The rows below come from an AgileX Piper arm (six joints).
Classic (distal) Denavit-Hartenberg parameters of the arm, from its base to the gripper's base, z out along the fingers. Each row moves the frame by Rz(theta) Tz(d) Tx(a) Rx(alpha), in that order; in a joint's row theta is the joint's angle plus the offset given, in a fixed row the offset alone. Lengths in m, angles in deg.
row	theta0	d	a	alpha
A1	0	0.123	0	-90
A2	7.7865	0	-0.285	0
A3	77.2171	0	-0.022	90
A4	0	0.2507	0	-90
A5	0	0	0	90
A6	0	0.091	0	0
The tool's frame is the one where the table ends.
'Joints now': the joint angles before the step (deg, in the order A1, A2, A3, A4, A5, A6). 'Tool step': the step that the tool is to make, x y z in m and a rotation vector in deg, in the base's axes. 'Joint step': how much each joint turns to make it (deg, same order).
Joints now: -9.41, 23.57, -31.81, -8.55, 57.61, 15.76
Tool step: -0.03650, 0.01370, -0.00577, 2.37, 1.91, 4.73
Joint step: 0.00, -9.14, -0.16, 5.93, 11.14, -5.58
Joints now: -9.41, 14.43, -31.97, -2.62, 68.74, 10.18
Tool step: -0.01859, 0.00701, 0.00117, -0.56, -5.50, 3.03
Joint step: 0.00, -6.48, -0.23, 2.62, 1.13, -2.78
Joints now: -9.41, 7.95, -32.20, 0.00, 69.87, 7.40
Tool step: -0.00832, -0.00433, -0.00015, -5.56, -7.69, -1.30
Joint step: 0.00, -5.05, 1.32, -3.91, -4.79, -0.98
